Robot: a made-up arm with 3 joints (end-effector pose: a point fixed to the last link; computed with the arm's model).
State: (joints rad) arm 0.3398 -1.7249 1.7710
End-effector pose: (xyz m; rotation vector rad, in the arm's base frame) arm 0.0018 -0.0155 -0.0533 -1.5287 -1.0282 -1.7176
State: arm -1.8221 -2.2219 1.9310
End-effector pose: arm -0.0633 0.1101 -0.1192 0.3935 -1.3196 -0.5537
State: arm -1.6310 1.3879 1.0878
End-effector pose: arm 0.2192 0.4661 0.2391 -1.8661 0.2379 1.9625
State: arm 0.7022 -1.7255 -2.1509
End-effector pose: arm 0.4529 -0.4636 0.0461 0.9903 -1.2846 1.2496
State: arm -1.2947 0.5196 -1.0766
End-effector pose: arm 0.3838 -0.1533 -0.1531 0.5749 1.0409 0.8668
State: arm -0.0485 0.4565 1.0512
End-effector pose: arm 0.2466 -0.2476 0.3634 -1.0430 0.3887 0.2832
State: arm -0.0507 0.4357 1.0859
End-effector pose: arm 0.2420 -0.2355 0.3663 -1.0788 0.3650 0.2815
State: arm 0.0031 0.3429 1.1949
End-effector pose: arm 0.2054 -0.2105 0.3722 -1.1821 0.3028 0.2021
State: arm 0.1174 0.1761 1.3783
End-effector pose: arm 0.1409 -0.1634 0.3676 -1.3625 0.2275 0.0232
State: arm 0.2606 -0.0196 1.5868
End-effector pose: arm 0.0833 -0.0988 0.3383 -1.5795 0.1915 -0.2189
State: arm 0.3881 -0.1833 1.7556
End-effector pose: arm 0.0580 -0.0441 0.2961 -1.7611 0.2086 -0.4426
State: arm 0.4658 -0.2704 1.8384
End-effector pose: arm 0.0534 -0.0193 0.2694 -1.8514 0.2411 -0.5727
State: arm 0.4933 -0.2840 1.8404
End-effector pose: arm 0.0511 -0.0191 0.2668 -1.8546 0.2581 -0.6040
